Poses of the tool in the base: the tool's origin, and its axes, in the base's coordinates. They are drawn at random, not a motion.
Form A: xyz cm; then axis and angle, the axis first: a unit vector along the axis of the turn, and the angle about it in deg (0 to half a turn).
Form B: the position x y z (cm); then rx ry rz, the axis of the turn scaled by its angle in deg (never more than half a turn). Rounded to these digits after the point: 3 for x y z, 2 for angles.
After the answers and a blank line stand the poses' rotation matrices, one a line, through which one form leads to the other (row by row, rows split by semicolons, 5 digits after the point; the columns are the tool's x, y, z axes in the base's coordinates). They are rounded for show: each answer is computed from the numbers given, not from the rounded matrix.
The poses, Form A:
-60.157 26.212 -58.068 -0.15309 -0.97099 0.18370 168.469
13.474 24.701 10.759 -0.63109 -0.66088 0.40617 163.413
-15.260 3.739 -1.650 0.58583 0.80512 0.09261 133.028
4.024 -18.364 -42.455 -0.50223 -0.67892 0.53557 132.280
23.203 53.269 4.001 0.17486 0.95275 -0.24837 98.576
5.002 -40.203 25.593 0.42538 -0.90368 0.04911 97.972
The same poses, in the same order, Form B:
-60.157 26.212 -58.068 -25.79 -163.58 30.95
13.474 24.701 10.759 -103.13 -108.00 66.37
-15.260 3.739 -1.650 77.93 107.10 12.32
4.024 -18.364 -42.455 -66.43 -89.81 70.85
23.203 53.269 4.001 17.24 93.92 -24.48
5.002 -40.203 25.593 41.68 -88.54 4.81

-0.93342 0.25758 -0.24978; 0.33102 0.88679 -0.32254; 0.13842 -0.38374 -0.91301
-0.17842 0.70084 -0.69065; 0.93273 -0.10305 -0.34553; -0.31333 -0.70584 -0.63531
-0.10497 0.72581 0.67984; 0.86121 0.40819 -0.30281; -0.49729 0.55370 -0.66793
-0.25083 0.17411 -0.95224; 0.96661 0.09827 -0.23664; 0.05237 -0.97981 -0.19295
-0.11399 0.43704 0.89219; -0.05415 0.89398 -0.44483; -0.99201 -0.09902 -0.07823
0.06736 -0.48636 -0.87116; -0.38909 0.79121 -0.47180; 0.91874 0.37073 -0.13594

